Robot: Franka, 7 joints.
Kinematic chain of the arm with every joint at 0, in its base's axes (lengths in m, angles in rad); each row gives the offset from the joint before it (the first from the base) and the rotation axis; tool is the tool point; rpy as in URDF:
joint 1: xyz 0 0 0.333 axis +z
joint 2: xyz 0 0 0 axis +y
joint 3: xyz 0 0 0.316 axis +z
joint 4: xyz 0.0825 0 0 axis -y
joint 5: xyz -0.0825 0 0.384 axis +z
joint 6: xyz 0 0 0 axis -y
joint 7: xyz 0.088 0 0 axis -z
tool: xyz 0 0 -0.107 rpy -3.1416 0 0
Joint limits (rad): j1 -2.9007..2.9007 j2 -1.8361..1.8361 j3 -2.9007..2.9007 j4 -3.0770..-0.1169 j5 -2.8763..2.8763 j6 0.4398..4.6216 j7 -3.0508..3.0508
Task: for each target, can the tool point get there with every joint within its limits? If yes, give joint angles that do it. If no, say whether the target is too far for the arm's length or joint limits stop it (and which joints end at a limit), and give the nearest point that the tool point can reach.
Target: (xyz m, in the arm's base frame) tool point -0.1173 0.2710 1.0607
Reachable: yes | joints -1.1975 -0.8112 -0.3070 -0.5396 0.8674 1.4676 2.0603
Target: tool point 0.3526 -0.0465 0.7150
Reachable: yes | joints 0.3465 -0.6124 -0.0748 -2.1865 1.5612 3.6191 -1.1605
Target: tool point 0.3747 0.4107 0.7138
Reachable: yes | joints 1.4908 0.0909 -0.4540 -1.5244 1.5661 3.6599 -0.7686
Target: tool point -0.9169 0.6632 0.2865
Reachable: no: too far | nearest point -0.6945 0.5024 0.2978 | short by 0.275 m
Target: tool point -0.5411 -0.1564 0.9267
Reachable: yes | joints 0.6722 -1.3048 0.4877 -1.0333 -1.9159 2.3404 -1.3253
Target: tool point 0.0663 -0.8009 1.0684
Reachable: no: too far | nearest point 0.0522 -0.6307 0.9122 | short by 0.231 m
